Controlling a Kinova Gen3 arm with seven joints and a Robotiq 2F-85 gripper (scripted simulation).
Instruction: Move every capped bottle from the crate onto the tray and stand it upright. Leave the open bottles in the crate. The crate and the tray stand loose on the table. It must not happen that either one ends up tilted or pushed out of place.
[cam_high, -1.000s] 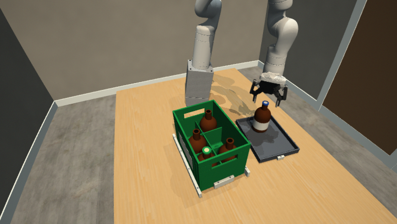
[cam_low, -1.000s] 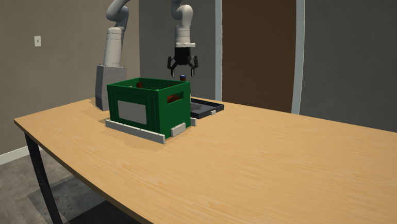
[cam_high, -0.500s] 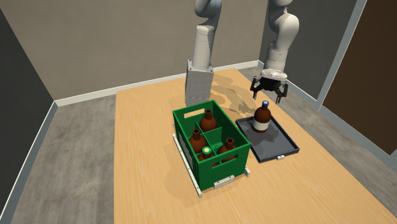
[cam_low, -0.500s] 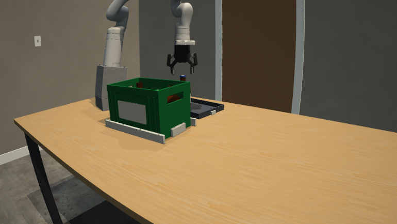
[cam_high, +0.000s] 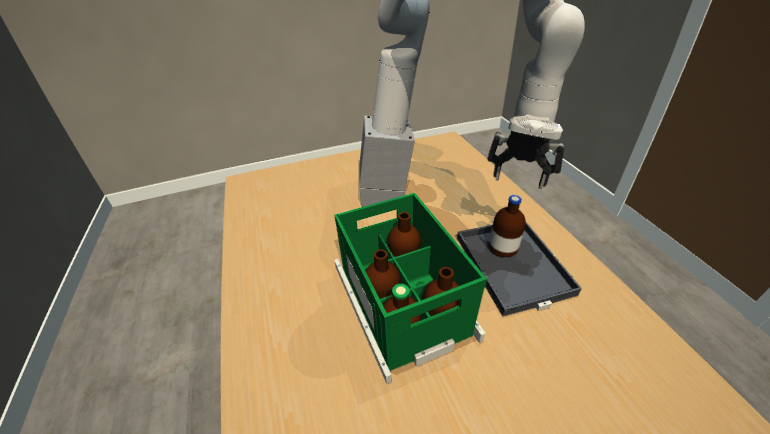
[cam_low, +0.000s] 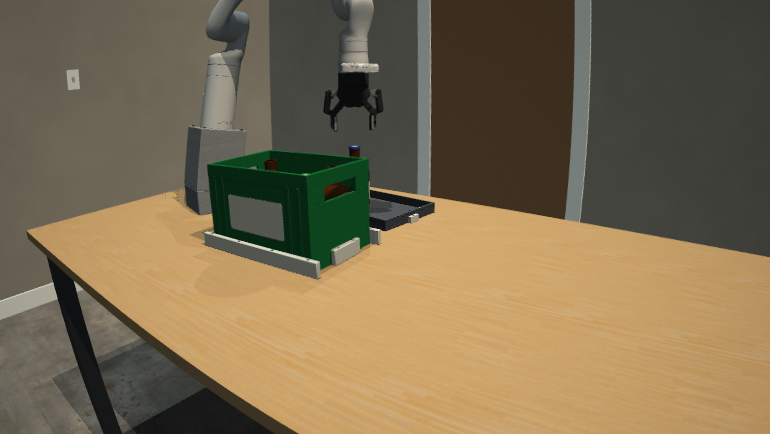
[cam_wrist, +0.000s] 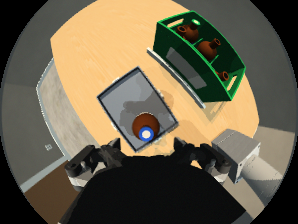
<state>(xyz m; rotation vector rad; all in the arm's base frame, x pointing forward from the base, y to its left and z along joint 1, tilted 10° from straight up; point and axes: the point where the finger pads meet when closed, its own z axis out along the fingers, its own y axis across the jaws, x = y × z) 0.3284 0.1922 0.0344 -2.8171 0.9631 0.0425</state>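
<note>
Now: hand 290 mm to the left of the green crate, 120 mm above it and 70 mm short of it. From my hand the other things lie so: dark tray 190 mm below, 60 mm ahead.
</note>
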